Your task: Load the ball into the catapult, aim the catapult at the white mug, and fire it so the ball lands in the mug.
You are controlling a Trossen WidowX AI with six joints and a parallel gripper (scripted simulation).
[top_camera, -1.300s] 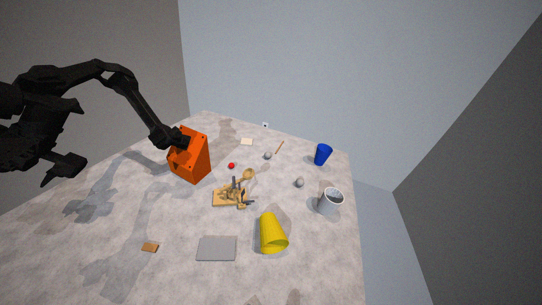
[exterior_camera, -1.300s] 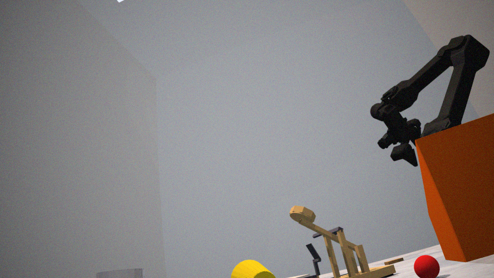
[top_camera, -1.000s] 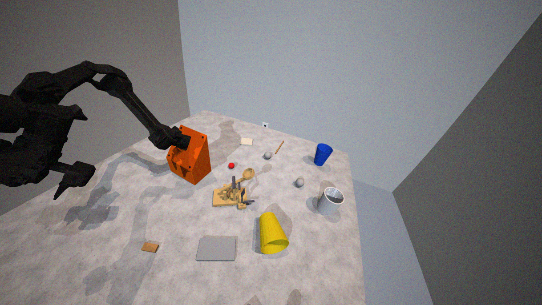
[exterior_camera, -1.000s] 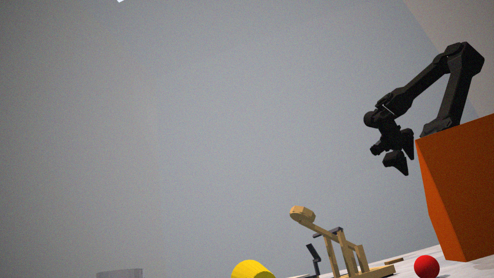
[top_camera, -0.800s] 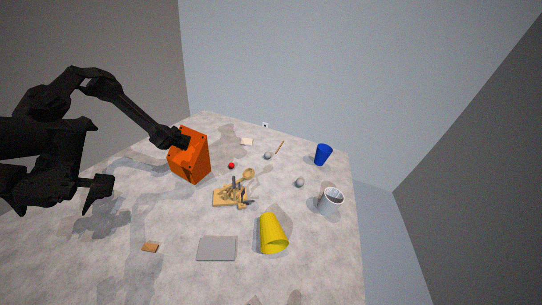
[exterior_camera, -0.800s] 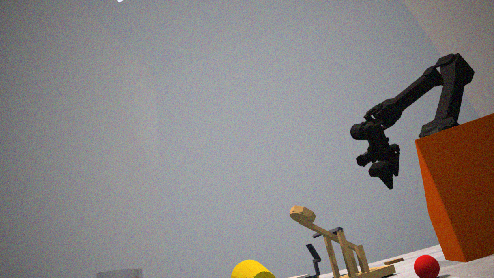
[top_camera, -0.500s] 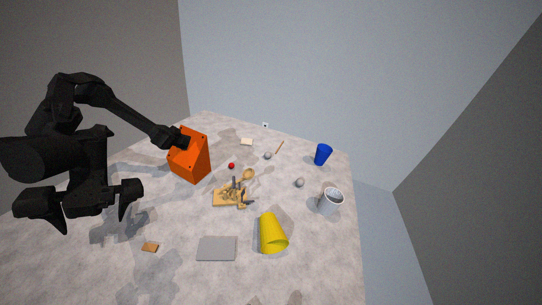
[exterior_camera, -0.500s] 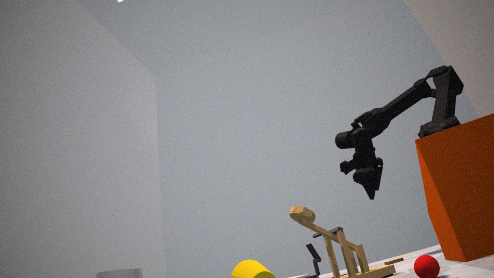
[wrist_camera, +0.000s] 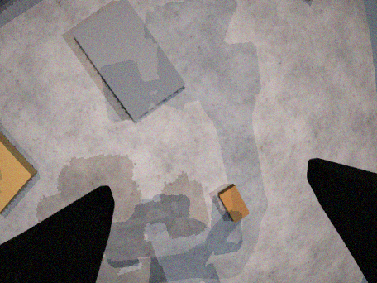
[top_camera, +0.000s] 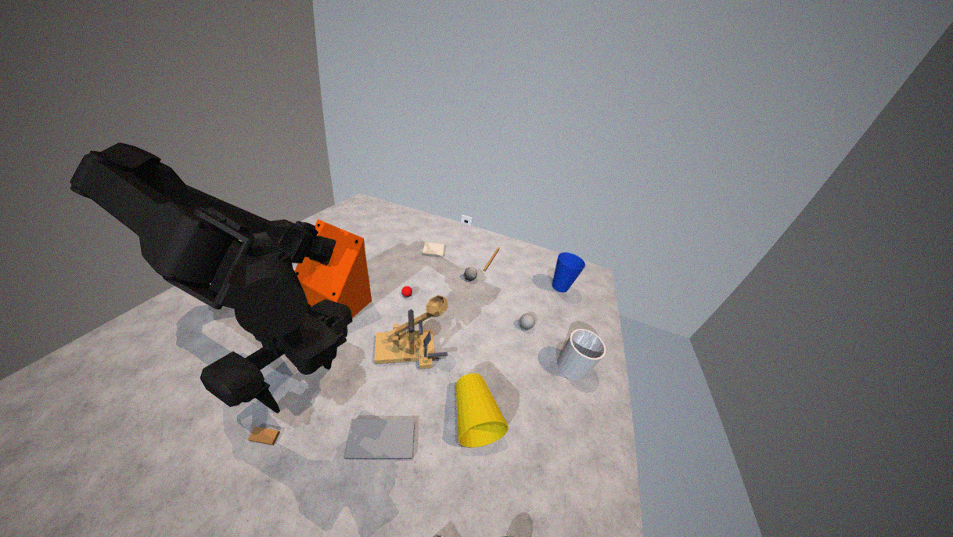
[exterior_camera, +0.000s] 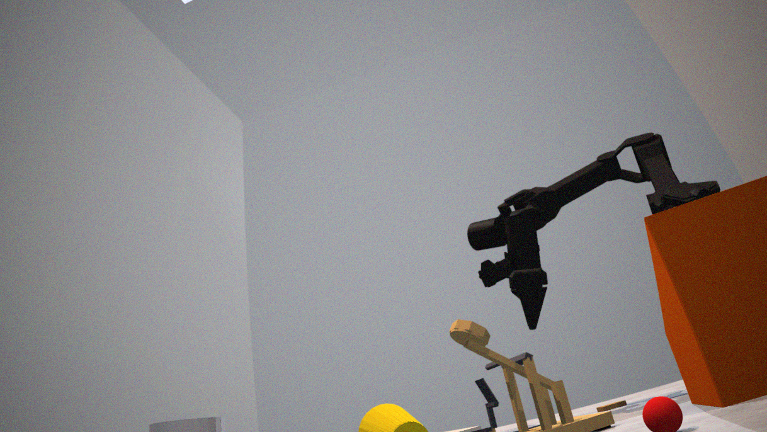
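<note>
Right now my gripper tip is 70 mm short of the wooden catapult, 240 mm to the right of it and 100 mm above it. From my gripper tip the other things lie so: small orange tile 100 mm behind, 70 mm to the right, 170 mm below; grey flat plate 100 mm ahead, 30 mm to the left, 170 mm below; red ball 60 mm behind, 400 mm to the left, 160 mm below.
</note>
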